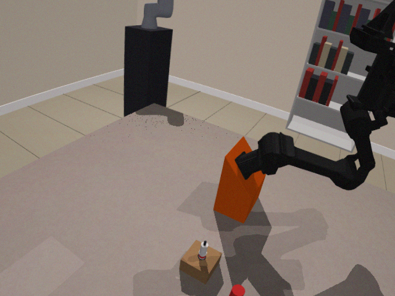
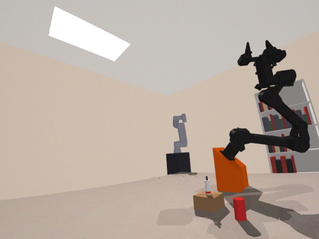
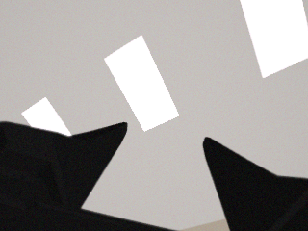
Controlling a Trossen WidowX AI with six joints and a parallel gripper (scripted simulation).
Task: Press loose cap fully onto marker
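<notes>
Right now my gripper tip is 260 mm short of the red cap, 100 mm to the left of it and 600 mm above it. The rest, counted from my gripper tip: tan holder block (220 mm ahead, 210 mm to the right, 610 mm below).
</notes>
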